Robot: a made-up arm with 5 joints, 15 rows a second.
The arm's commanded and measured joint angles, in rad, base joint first. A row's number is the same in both.
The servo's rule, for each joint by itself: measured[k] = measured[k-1] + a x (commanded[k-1-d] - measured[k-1]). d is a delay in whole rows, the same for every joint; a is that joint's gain. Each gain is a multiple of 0.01, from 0.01 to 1. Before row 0 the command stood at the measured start. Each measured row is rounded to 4 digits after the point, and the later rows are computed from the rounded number. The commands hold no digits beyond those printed.
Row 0, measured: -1.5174, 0.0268, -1.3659, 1.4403, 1.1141
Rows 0 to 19, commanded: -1.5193, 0.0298, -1.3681, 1.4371, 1.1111; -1.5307, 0.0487, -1.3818, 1.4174, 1.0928; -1.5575, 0.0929, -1.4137, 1.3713, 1.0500; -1.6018, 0.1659, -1.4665, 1.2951, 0.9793; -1.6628, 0.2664, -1.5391, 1.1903, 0.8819; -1.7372, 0.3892, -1.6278, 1.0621, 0.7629; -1.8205, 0.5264, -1.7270, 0.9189, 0.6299; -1.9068, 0.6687, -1.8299, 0.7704, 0.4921; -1.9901, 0.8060, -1.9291, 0.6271, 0.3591; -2.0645, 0.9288, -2.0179, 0.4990, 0.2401; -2.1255, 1.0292, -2.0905, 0.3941, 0.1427; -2.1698, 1.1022, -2.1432, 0.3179, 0.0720; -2.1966, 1.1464, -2.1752, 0.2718, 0.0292; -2.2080, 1.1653, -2.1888, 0.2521, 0.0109; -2.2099, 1.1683, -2.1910, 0.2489, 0.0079; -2.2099, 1.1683, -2.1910, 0.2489, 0.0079; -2.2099, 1.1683, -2.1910, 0.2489, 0.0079; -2.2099, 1.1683, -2.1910, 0.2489, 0.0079; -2.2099, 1.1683, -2.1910, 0.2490, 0.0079; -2.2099, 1.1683, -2.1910, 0.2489, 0.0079
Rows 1 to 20, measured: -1.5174, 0.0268, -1.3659, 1.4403, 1.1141; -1.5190, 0.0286, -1.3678, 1.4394, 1.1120; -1.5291, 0.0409, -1.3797, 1.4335, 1.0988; -1.5535, 0.0726, -1.4086, 1.4167, 1.0651; -1.5950, 0.1295, -1.4578, 1.3839, 1.0059; -1.6533, 0.2130, -1.5269, 1.3316, 0.9203; -1.7255, 0.3205, -1.6127, 1.2588, 0.8117; -1.8072, 0.4461, -1.7099, 1.1670, 0.6863; -1.8929, 0.5819, -1.8119, 1.0599, 0.5523; -1.9765, 0.7186, -1.9115, 0.9430, 0.4190; -2.0522, 0.8468, -2.0019, 0.8231, 0.2956; -2.1152, 0.9581, -2.0772, 0.7073, 0.1901; -2.1622, 1.0460, -2.1333, 0.6022, 0.1086; -2.1918, 1.1072, -2.1689, 0.5130, 0.0538; -2.2057, 1.1426, -2.1858, 0.4426, 0.0242; -2.2093, 1.1583, -2.1902, 0.3903, 0.0130; -2.2098, 1.1644, -2.1909, 0.3521, 0.0095; -2.2099, 1.1668, -2.1910, 0.3242, 0.0084; -2.2099, 1.1677, -2.1910, 0.3039, 0.0081; -2.2099, 1.1681, -2.1910, 0.2891, 0.0080
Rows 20 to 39, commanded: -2.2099, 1.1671, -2.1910, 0.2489, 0.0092; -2.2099, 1.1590, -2.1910, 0.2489, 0.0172; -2.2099, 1.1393, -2.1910, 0.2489, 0.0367; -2.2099, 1.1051, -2.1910, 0.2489, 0.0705; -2.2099, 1.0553, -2.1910, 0.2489, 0.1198; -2.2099, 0.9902, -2.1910, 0.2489, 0.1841; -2.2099, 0.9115, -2.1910, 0.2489, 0.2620; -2.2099, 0.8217, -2.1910, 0.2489, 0.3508; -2.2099, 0.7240, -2.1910, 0.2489, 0.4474; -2.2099, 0.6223, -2.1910, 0.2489, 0.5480; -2.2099, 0.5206, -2.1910, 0.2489, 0.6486; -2.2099, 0.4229, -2.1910, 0.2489, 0.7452; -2.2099, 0.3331, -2.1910, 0.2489, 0.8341; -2.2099, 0.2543, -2.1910, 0.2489, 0.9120; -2.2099, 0.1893, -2.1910, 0.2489, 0.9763; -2.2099, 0.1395, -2.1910, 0.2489, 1.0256; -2.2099, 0.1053, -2.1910, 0.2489, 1.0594; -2.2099, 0.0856, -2.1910, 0.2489, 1.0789; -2.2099, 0.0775, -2.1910, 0.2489, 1.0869; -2.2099, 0.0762, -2.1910, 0.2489, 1.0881
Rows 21 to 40, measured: -2.2099, 1.1682, -2.1910, 0.2782, 0.0079; -2.2099, 1.1675, -2.1910, 0.2703, 0.0088; -2.2099, 1.1623, -2.1910, 0.2645, 0.0146; -2.2099, 1.1483, -2.1910, 0.2603, 0.0298; -2.2099, 1.1219, -2.1910, 0.2572, 0.0579; -2.2099, 1.0813, -2.1910, 0.2550, 0.1006; -2.2099, 1.0257, -2.1910, 0.2534, 0.1582; -2.2099, 0.9560, -2.1910, 0.2522, 0.2298; -2.2099, 0.8741, -2.1910, 0.2513, 0.3133; -2.2099, 0.7825, -2.1910, 0.2507, 0.4058; -2.2099, 0.6848, -2.1910, 0.2502, 0.5039; -2.2099, 0.5846, -2.1910, 0.2498, 0.6037; -2.2099, 0.4860, -2.1910, 0.2496, 0.7013; -2.2099, 0.3927, -2.1910, 0.2494, 0.7929; -2.2099, 0.3083, -2.1910, 0.2493, 0.8751; -2.2099, 0.2357, -2.1910, 0.2492, 0.9449; -2.2099, 0.1770, -2.1910, 0.2491, 1.0006; -2.2099, 0.1333, -2.1910, 0.2490, 1.0412; -2.2099, 0.1042, -2.1910, 0.2490, 1.0672; -2.2099, 0.0879, -2.1910, 0.2490, 1.0808
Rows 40 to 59, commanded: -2.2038, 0.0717, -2.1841, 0.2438, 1.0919; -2.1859, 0.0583, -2.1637, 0.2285, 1.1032; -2.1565, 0.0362, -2.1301, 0.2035, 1.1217; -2.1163, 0.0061, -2.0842, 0.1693, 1.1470; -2.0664, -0.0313, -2.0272, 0.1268, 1.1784; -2.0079, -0.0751, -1.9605, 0.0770, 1.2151; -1.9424, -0.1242, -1.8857, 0.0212, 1.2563; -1.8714, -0.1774, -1.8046, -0.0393, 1.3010; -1.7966, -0.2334, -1.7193, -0.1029, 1.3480; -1.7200, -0.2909, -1.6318, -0.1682, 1.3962; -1.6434, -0.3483, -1.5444, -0.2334, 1.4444; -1.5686, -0.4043, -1.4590, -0.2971, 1.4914; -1.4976, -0.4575, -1.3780, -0.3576, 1.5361; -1.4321, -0.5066, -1.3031, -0.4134, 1.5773; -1.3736, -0.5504, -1.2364, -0.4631, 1.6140; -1.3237, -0.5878, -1.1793, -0.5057, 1.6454; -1.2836, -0.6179, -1.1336, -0.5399, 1.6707; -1.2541, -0.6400, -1.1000, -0.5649, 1.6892; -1.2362, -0.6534, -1.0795, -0.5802, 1.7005; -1.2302, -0.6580, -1.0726, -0.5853, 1.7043
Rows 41 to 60, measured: -2.2099, 0.0808, -2.1910, 0.2490, 1.0858; -2.2047, 0.0752, -2.1851, 0.2476, 1.0900; -2.1885, 0.0649, -2.1669, 0.2424, 1.0991; -2.1610, 0.0474, -2.1356, 0.2319, 1.1147; -2.1226, 0.0222, -2.0919, 0.2150, 1.1370; -2.0743, -0.0104, -2.0369, 0.1912, 1.1656; -2.0172, -0.0499, -1.9720, 0.1604, 1.1998; -1.9529, -0.0952, -1.8986, 0.1228, 1.2388; -1.8828, -0.1453, -1.8187, 0.0790, 1.2817; -1.8087, -0.1990, -1.7342, 0.0299, 1.3274; -1.7324, -0.2551, -1.6472, -0.0236, 1.3749; -1.6559, -0.3120, -1.5598, -0.0802, 1.4229; -1.5808, -0.3683, -1.4741, -0.1388, 1.4702; -1.5092, -0.4227, -1.3924, -0.1979, 1.5157; -1.4429, -0.4739, -1.3165, -0.2561, 1.5582; -1.3833, -0.5206, -1.2484, -0.3120, 1.5967; -1.3320, -0.5616, -1.1897, -0.3643, 1.6303; -1.2904, -0.5959, -1.1420, -0.4117, 1.6582; -1.2592, -0.6228, -1.1063, -0.4531, 1.6796; -1.2394, -0.6415, -1.0835, -0.4874, 1.6940
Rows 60 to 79, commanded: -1.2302, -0.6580, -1.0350, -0.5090, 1.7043; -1.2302, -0.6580, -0.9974, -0.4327, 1.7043; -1.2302, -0.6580, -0.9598, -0.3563, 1.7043; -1.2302, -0.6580, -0.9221, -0.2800, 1.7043; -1.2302, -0.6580, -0.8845, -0.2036, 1.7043; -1.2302, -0.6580, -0.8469, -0.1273, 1.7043; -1.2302, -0.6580, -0.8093, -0.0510, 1.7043; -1.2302, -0.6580, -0.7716, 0.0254, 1.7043; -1.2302, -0.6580, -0.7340, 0.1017, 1.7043; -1.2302, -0.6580, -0.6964, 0.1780, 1.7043; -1.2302, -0.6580, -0.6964, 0.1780, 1.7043; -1.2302, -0.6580, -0.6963, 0.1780, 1.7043; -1.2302, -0.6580, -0.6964, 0.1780, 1.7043; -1.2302, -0.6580, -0.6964, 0.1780, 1.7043; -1.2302, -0.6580, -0.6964, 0.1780, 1.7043; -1.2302, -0.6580, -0.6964, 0.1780, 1.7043; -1.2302, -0.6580, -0.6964, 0.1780, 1.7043; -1.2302, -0.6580, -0.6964, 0.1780, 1.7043; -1.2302, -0.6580, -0.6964, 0.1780, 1.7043; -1.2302, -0.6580, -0.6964, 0.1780, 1.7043
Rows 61 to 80, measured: -1.2315, -0.6516, -1.0742, -0.5138, 1.7011; -1.2304, -0.6555, -1.0409, -0.5125, 1.7033; -1.2302, -0.6570, -1.0039, -0.4910, 1.7040; -1.2302, -0.6576, -0.9664, -0.4546, 1.7042; -1.2302, -0.6578, -0.9287, -0.4075, 1.7043; -1.2302, -0.6579, -0.8911, -0.3524, 1.7043; -1.2302, -0.6580, -0.8535, -0.2916, 1.7043; -1.2302, -0.6580, -0.8159, -0.2266, 1.7043; -1.2302, -0.6580, -0.7782, -0.1586, 1.7043; -1.2302, -0.6580, -0.7406, -0.0883, 1.7043; -1.2302, -0.6580, -0.7030, -0.0164, 1.7043; -1.2302, -0.6580, -0.6974, 0.0361, 1.7043; -1.2302, -0.6580, -0.6965, 0.0744, 1.7043; -1.2302, -0.6580, -0.6964, 0.1024, 1.7043; -1.2302, -0.6580, -0.6964, 0.1228, 1.7043; -1.2302, -0.6580, -0.6964, 0.1377, 1.7043; -1.2302, -0.6580, -0.6964, 0.1486, 1.7043; -1.2302, -0.6580, -0.6964, 0.1565, 1.7043; -1.2302, -0.6580, -0.6964, 0.1623, 1.7043; -1.2302, -0.6580, -0.6964, 0.1665, 1.7043
